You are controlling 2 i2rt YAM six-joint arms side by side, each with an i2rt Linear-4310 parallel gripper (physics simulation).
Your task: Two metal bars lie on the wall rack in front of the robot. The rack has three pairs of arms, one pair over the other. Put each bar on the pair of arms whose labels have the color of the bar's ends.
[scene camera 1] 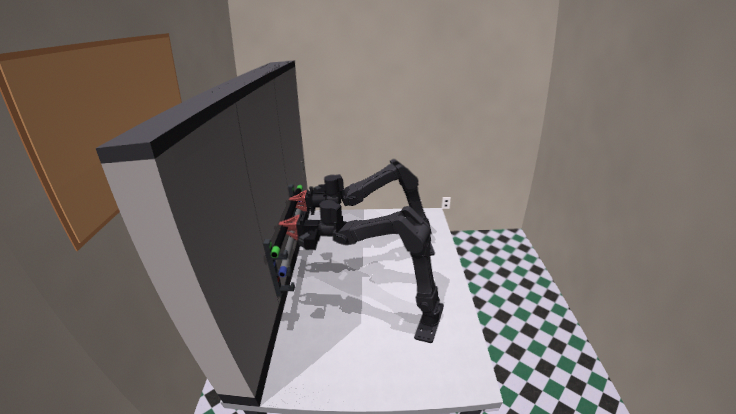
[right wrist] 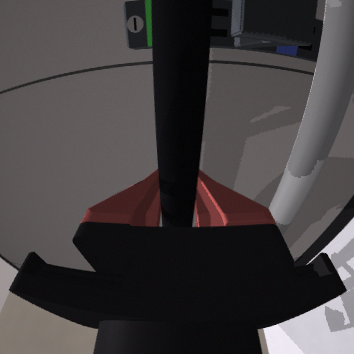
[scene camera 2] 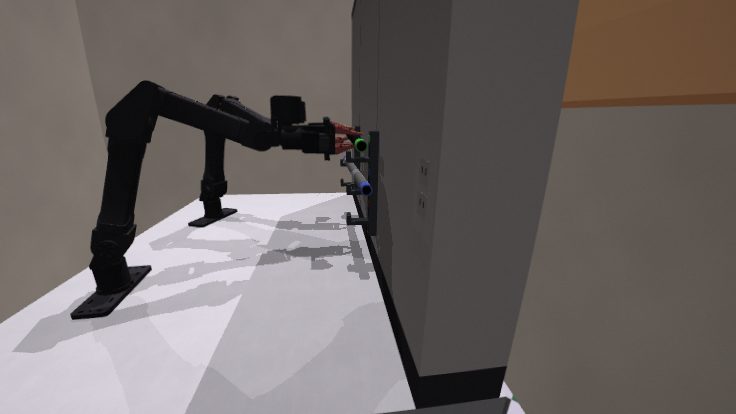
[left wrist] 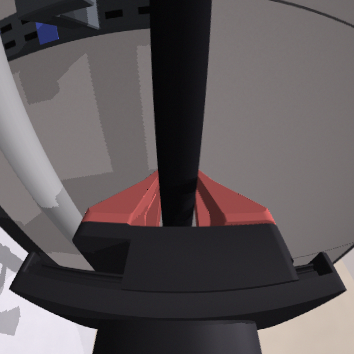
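Where they show: left gripper, fingertip midpoint: (scene camera 1: 279,226) (left wrist: 177,175); right gripper, fingertip midpoint: (scene camera 1: 289,201) (right wrist: 177,174) (scene camera 2: 363,139); left arm's base, link origin: (scene camera 1: 429,321) (scene camera 2: 214,218); right arm's base, link origin: (scene camera 2: 117,290).
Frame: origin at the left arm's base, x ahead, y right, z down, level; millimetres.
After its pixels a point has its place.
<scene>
The black bar with green ends (scene camera 1: 280,237) {y -116, x 511, z -350 mm} (scene camera 2: 360,144) {y 273, x 671, z -326 mm} (left wrist: 181,100) {y -91, x 513, z -338 mm} (right wrist: 181,100) {y 208, x 634, z -325 mm} is level, close to the wall at the top pair of arms. In scene camera 2 its near end is just above the top arm (scene camera 2: 359,159) {y 250, x 663, z -291 mm}; whether it touches is unclear. My left gripper (scene camera 1: 284,224) {y -43, x 568, z -335 mm} (left wrist: 177,175) {y -43, x 568, z -335 mm} and my right gripper (scene camera 1: 295,199) {y 137, x 641, z -327 mm} (right wrist: 177,174) {y 137, x 641, z -327 mm} are both shut on this bar. The grey bar with blue ends (scene camera 1: 289,252) {y -59, x 532, z -239 mm} (scene camera 2: 355,171) {y 140, x 621, z -243 mm} (left wrist: 30,145) {y -77, x 531, z -243 mm} (right wrist: 320,105) {y 202, x 646, z -242 mm} lies lower, on the middle pair. A green label (right wrist: 149,22) and a blue label (left wrist: 47,33) (right wrist: 287,50) show on the rack (scene camera 2: 374,205) {y 237, x 697, z -182 mm}.
The bottom rack arm (scene camera 2: 356,220) {y 247, x 655, z -144 mm} sticks out below the grey bar. The dark wall panel (scene camera 1: 205,205) {y -429, x 446, z -658 mm} (scene camera 2: 406,128) {y 450, x 787, z -366 mm} stands right behind the rack, at the edge of the white table (scene camera 1: 370,370) {y -276, x 133, z 0 mm} (scene camera 2: 288,355) {y 535, x 620, z 0 mm}. A brown board (scene camera 1: 102,123) hangs behind the panel.
</scene>
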